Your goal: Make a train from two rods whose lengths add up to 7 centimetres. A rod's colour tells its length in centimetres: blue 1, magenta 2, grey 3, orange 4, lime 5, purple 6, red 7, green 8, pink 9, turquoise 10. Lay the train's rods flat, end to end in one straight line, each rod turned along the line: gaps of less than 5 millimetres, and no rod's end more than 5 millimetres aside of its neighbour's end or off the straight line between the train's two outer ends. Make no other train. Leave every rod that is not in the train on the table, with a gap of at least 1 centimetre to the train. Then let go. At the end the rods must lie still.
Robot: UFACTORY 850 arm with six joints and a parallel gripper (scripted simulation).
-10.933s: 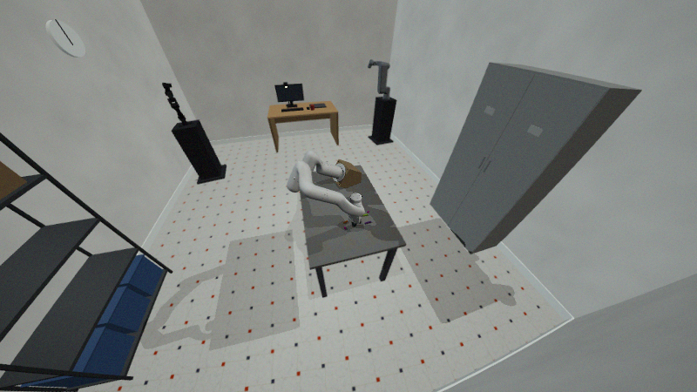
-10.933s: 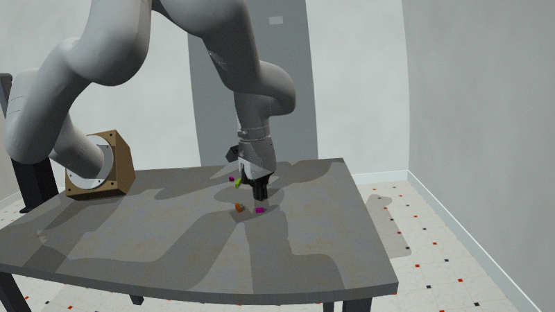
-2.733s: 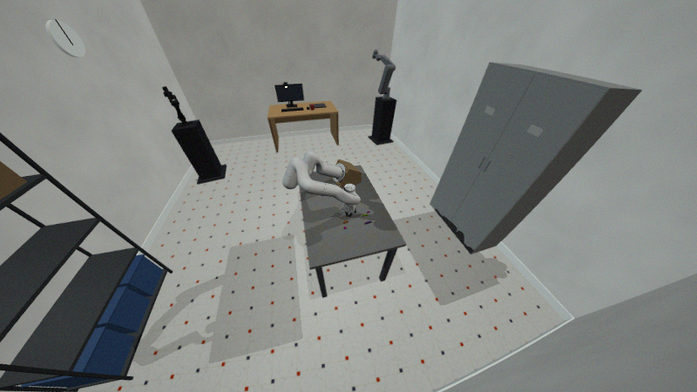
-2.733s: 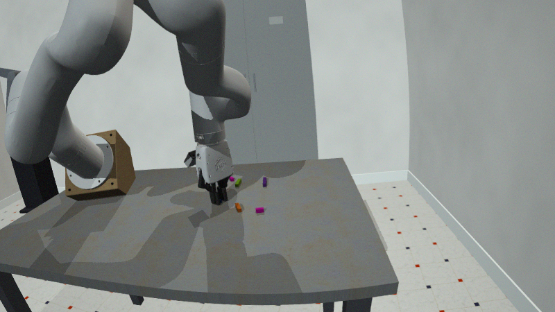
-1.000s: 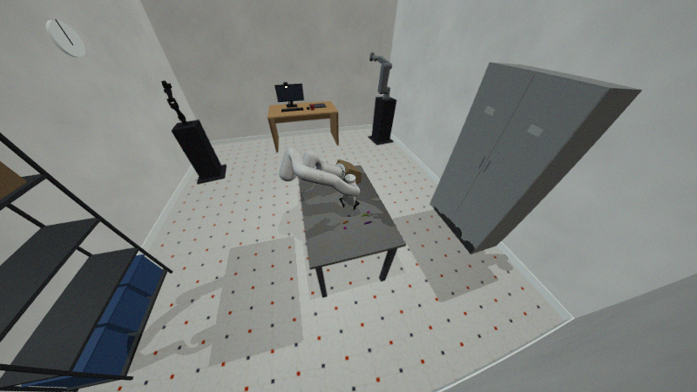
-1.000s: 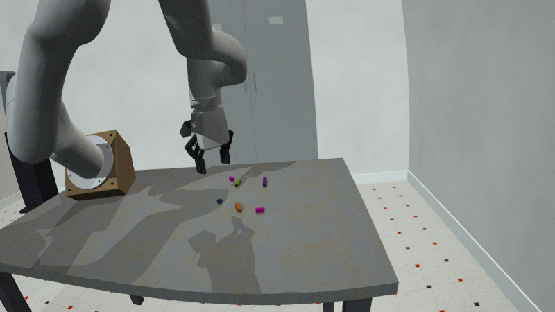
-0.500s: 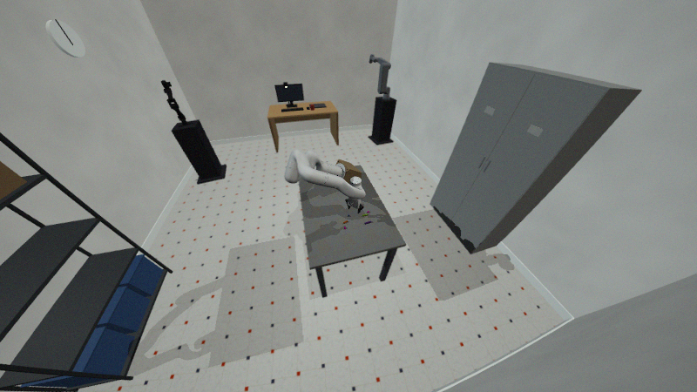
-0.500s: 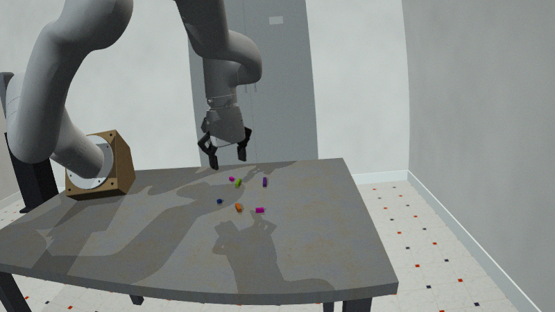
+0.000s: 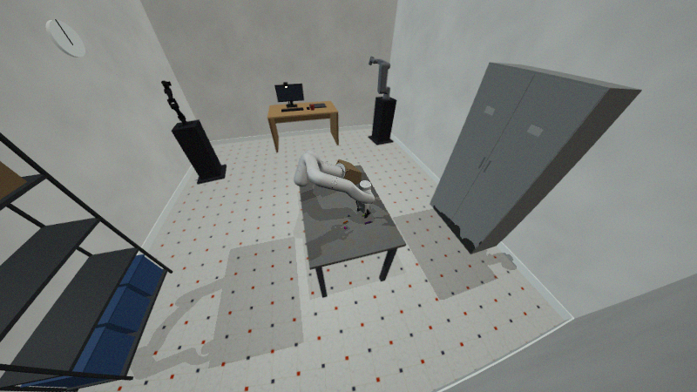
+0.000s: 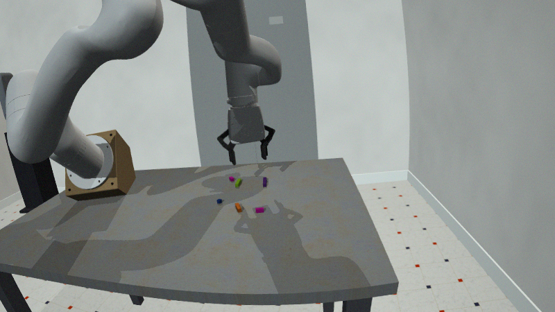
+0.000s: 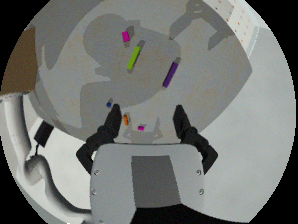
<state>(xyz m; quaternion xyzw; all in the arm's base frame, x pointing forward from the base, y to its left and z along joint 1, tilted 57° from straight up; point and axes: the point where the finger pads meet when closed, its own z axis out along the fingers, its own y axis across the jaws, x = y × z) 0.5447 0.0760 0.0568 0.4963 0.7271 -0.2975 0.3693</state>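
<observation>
Right now my hand is 4 cm short of the purple rod, 4 cm to the right of it and 9 cm above it. The rest, counted from my hand: lime rod (4 cm behind, 6 cm to the left, 9 cm below); blue rod (9 cm behind, 8 cm to the right, 9 cm below); orange rod (4 cm behind, 13 cm to the right, 9 cm below).
</observation>
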